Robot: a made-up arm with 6 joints.
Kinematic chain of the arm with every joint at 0, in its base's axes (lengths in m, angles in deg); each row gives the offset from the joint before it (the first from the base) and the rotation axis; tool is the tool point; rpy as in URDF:
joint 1: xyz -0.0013 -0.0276 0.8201 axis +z
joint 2: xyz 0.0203 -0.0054 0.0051 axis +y
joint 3: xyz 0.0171 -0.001 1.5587 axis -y
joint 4: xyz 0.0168 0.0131 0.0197 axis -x
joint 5: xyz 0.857 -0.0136 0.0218 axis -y
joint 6: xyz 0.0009 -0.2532 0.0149 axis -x
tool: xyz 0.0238 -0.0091 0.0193 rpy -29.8 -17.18 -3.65
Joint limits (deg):
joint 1: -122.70..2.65
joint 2: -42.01..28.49
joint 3: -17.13..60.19
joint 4: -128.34..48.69
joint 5: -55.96..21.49
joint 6: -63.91..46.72
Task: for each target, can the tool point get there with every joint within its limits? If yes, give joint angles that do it. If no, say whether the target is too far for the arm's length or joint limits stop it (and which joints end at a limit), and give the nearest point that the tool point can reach.
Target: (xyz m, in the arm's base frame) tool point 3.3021 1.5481 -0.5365
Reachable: no: too far | nearest point 1.4159 0.2022 1.5072 | short by 3.090 m
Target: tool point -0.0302 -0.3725 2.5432
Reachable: yes | joints -105.65 -22.17 11.13 -111.05 14.04 -48.88
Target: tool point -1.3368 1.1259 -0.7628
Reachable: no: joint limits stop it (at a limit: joint 1, joint 2, joint 3) | nearest point -0.7968 -0.9945 1.3872 | short by 3.068 m
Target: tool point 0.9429 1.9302 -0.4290
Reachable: no: joint limits stop it (at a limit: joint 1, joint 2, joint 3, joint 4, joint 5) | nearest point 1.2485 0.2049 1.3905 | short by 2.526 m
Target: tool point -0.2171 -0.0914 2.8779
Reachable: yes | joints -111.46 -22.69 4.81 35.31 -10.68 35.80
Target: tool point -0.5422 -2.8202 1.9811
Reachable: no: too far | nearest point -0.3301 -1.7251 2.0924 | short by 1.121 m
